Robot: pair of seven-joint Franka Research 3 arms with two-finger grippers.
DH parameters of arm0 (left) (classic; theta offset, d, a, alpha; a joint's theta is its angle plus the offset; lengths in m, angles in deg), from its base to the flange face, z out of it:
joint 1: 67.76 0.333 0 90
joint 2: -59.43 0 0 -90
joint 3: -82.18 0.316 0.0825 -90
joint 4: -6.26 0 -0.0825 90
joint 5: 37.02 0.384 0 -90
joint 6: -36.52 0 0.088 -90
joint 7: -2.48 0.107 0 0
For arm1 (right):
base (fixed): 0 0 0 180
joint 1: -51.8 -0.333 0 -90
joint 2: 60.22 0 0 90
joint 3: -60.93 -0.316 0.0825 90
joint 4: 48.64 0 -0.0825 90
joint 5: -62.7 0.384 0 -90
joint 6: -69 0 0.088 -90
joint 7: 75.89 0.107 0 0
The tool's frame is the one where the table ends.
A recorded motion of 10 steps. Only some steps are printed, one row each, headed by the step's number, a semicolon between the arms.
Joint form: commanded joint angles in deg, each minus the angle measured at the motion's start. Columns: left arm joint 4, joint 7, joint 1, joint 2, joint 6, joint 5, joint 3; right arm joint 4, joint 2, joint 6, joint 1, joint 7, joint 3, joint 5.
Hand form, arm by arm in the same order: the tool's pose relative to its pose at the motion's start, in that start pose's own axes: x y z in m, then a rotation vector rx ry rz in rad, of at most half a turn. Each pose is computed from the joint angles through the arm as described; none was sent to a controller.
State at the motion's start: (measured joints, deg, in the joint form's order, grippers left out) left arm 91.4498 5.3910 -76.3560 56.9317 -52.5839 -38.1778 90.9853; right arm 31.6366 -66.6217 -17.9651 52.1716 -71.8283 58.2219 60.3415
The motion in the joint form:
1: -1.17 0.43 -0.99 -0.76 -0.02 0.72 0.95; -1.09 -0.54 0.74 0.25 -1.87 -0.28 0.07
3: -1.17 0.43 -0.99 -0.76 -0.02 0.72 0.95; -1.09 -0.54 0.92 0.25 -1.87 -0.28 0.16
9: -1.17 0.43 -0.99 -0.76 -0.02 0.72 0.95; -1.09 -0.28 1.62 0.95 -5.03 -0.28 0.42
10: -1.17 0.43 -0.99 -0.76 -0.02 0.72 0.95; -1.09 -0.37 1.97 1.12 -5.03 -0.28 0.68
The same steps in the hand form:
1: 0.0042 -0.0001 -0.0022 0.0159 0.0069 0.0083; 0.0015 -0.0001 -0.0022 0.0021 -0.0034 -0.0328
3: 0.0042 -0.0001 -0.0022 0.0159 0.0069 0.0083; 0.0011 -0.0002 -0.0019 0.0035 -0.0066 -0.0329
9: 0.0042 -0.0001 -0.0022 0.0159 0.0069 0.0083; -0.0012 0.0066 -0.0033 0.0078 -0.0147 -0.0760
10: 0.0042 -0.0001 -0.0022 0.0159 0.0069 0.0083; -0.0013 0.0078 -0.0018 0.0122 -0.0226 -0.0735

